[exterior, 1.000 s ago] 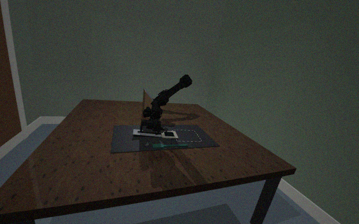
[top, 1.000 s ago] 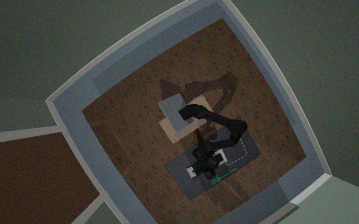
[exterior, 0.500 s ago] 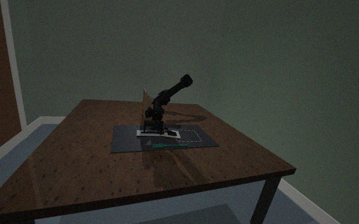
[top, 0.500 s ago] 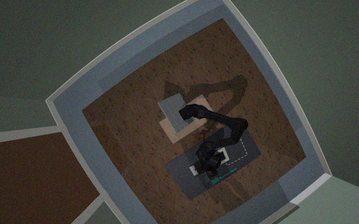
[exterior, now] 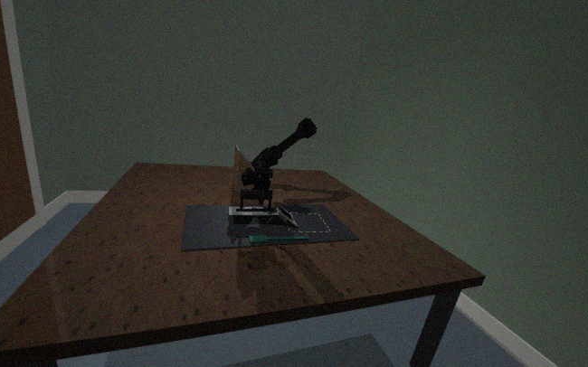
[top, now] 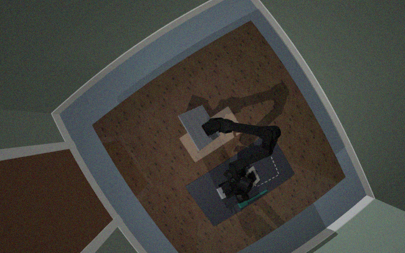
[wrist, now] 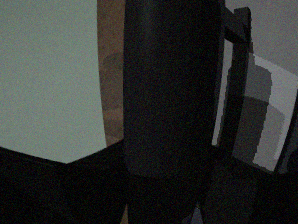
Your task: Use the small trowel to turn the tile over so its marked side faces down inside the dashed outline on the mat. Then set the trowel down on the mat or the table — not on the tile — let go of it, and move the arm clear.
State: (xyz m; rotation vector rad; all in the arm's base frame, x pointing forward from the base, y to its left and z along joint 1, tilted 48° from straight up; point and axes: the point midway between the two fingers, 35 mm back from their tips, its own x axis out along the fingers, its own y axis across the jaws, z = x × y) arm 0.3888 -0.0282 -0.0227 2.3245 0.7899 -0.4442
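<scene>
Right now my gripper tip is 1 cm past the pale square tile, 11 cm to the right of it and 6 cm above it. Also, from my gripper tip: trowel: 3 cm behind, 1 cm to the left, 1 cm below; teal bar: 12 cm ahead, 2 cm to the left, 9 cm below; dark mat: 1 cm behind, 5 cm to the left, 11 cm below.
</scene>
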